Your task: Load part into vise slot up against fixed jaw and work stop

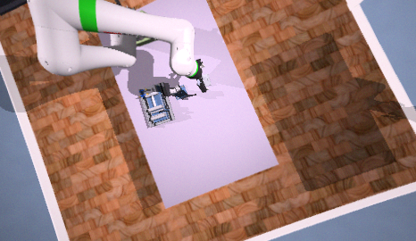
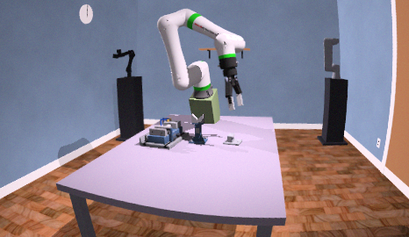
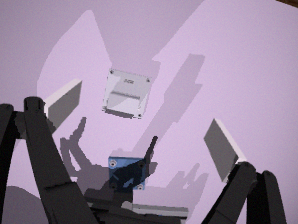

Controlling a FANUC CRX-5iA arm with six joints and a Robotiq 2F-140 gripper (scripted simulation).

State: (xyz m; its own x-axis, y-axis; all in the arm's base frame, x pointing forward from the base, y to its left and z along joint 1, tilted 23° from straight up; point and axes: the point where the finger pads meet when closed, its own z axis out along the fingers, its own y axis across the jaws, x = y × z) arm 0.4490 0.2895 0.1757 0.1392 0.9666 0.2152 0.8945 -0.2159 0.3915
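My gripper is now 190 mm above the part, 40 mm past it and 20 mm to the left of it. From my hand the other things lie so: air cylinder rod 410 mm to the right, 140 mm below, 30 mm behind.
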